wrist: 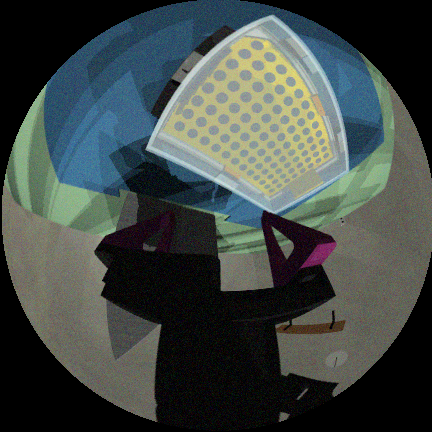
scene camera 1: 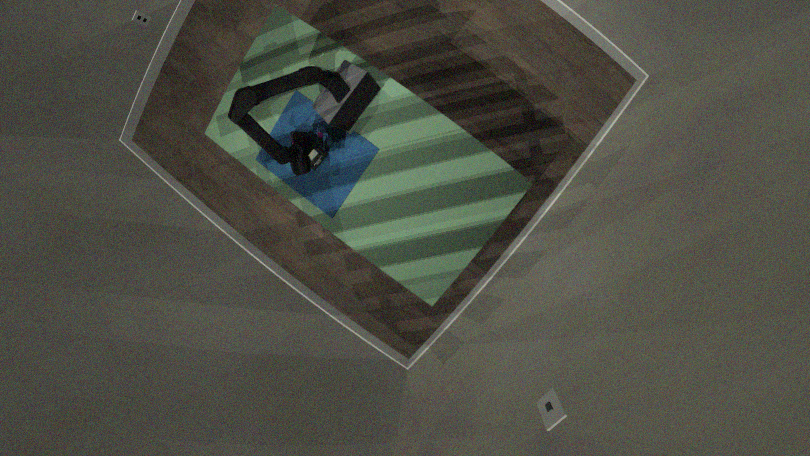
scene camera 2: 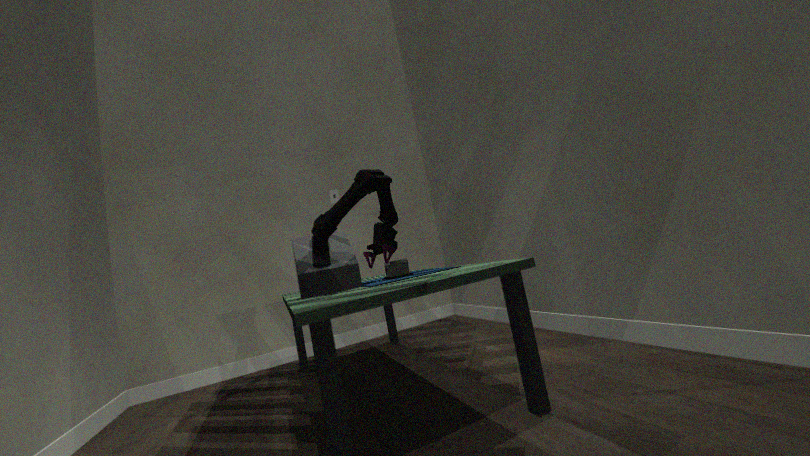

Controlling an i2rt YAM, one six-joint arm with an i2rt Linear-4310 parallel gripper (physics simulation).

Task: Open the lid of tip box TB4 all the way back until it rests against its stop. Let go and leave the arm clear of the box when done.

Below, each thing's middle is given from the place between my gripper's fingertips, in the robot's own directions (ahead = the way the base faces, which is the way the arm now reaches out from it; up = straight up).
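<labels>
Taking the pale yellow lid (wrist: pixel 256 114) as my reference, I find my hand 20 mm to the right of it and 90 mm short of it.
</labels>
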